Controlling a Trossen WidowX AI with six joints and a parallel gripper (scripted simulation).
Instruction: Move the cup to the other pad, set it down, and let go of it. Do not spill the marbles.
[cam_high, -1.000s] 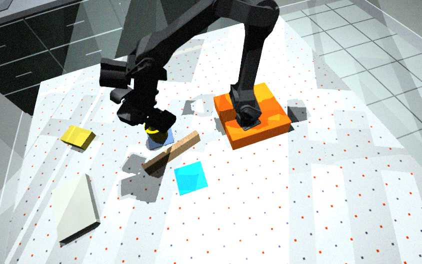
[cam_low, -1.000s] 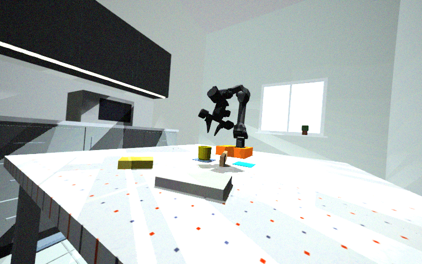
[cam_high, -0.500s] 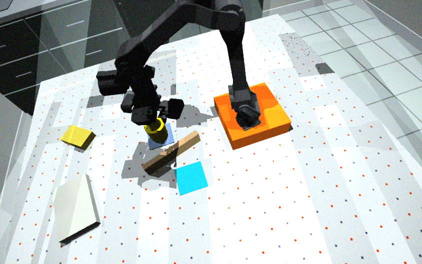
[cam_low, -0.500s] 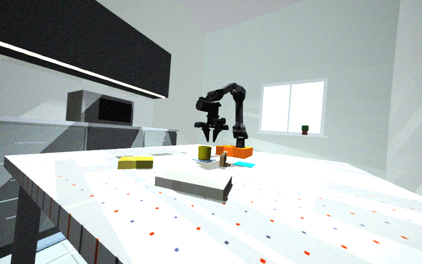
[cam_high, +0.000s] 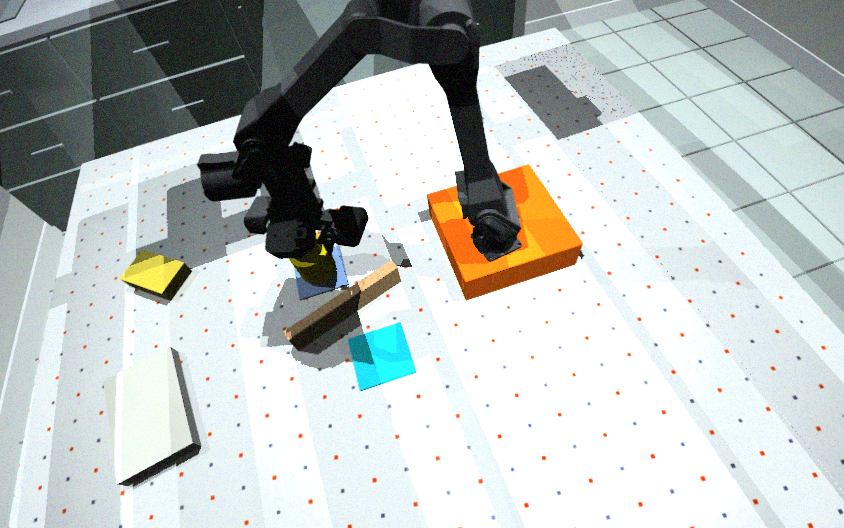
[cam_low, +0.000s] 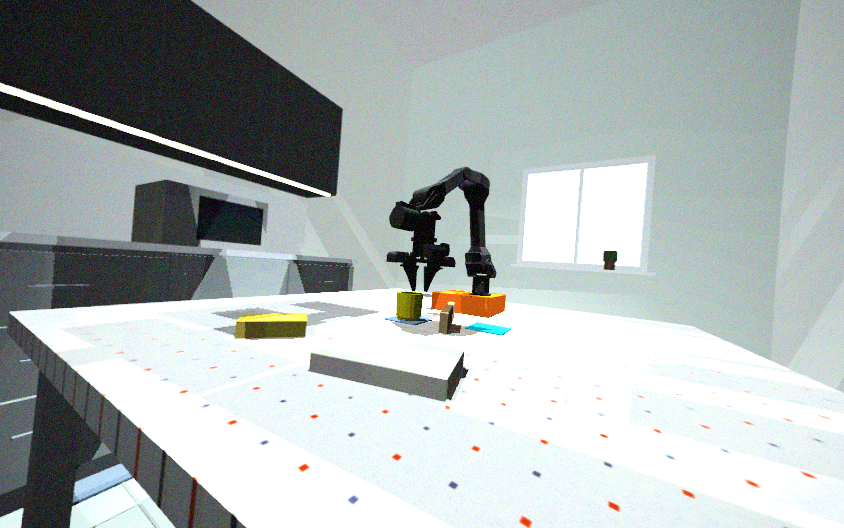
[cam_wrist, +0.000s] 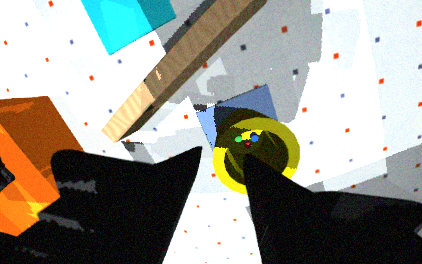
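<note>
The yellow cup is 20 mm ahead of my gripper tip, 20 mm to the right of it and 40 mm below it. Round my gripper tip: blue pad (20 mm ahead, 20 mm to the right, 80 mm below); blue marble (30 mm ahead, 30 mm to the right, 60 mm below); wooden bar (80 mm to the left, 60 mm below).
</note>
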